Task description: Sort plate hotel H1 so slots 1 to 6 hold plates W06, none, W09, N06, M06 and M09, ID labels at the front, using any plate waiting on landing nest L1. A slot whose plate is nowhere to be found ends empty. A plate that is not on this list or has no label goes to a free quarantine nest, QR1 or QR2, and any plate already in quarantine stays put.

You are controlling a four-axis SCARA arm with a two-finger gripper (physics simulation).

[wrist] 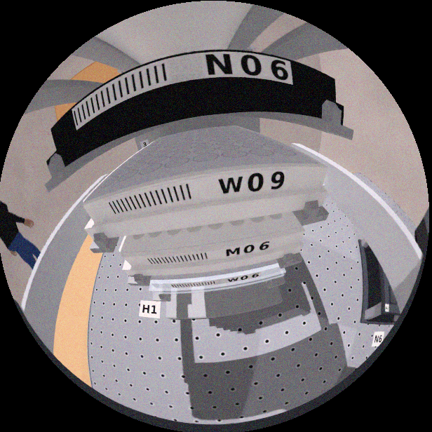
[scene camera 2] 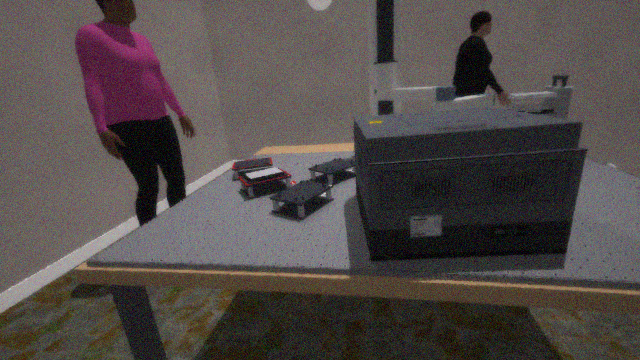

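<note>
In the wrist view hotel H1, with its tag (wrist: 149,309), is close ahead. Plate N06 (wrist: 200,95) is black and highest in view. Below it come pale plates W09 (wrist: 252,183), M06 (wrist: 247,248) and W06 (wrist: 243,278), labels facing the camera. A small "3" shows behind, between N06 and W09. My gripper (wrist: 196,160) is open, its fingers apart on either side of W09's level, holding nothing. Whether they touch W09 is unclear. In scene camera 2 a red-edged nest (scene camera 2: 243,181) bears a white-topped plate (scene camera 2: 264,173); its label is unreadable. Another red-edged nest (scene camera 2: 252,163) is behind.
A large dark instrument (scene camera 2: 470,195) hides much of the table (scene camera 2: 225,245) behind it. Two dark raised nests (scene camera 2: 301,192) (scene camera 2: 332,166) stand left of it. A dark nest with the tag N6 (wrist: 378,339) is right of H1. Two people stand beyond the table.
</note>
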